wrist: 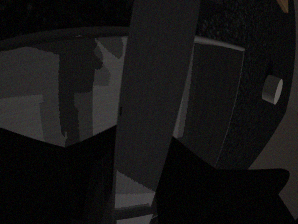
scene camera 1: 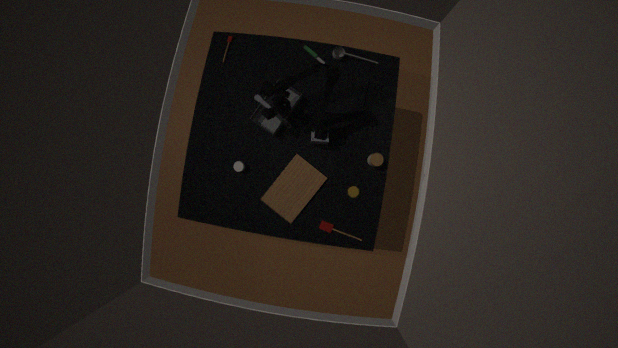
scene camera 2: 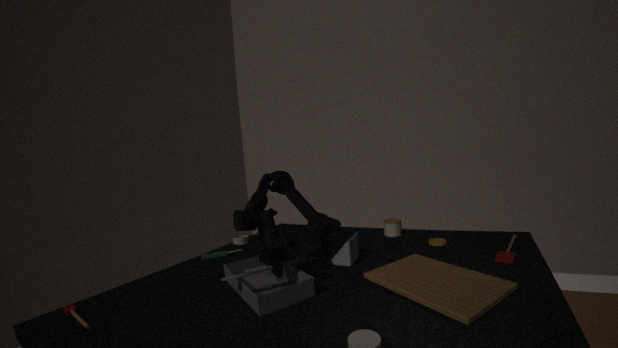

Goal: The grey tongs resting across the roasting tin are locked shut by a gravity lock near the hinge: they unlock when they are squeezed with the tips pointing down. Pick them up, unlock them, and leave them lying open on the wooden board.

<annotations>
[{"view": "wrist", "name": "my gripper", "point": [141, 130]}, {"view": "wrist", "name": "grey roasting tin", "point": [67, 82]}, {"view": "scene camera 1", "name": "grey roasting tin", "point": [272, 126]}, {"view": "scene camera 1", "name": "wooden board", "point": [297, 184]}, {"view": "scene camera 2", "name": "grey roasting tin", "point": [265, 293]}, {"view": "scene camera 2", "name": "wooden board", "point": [462, 294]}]
</annotations>
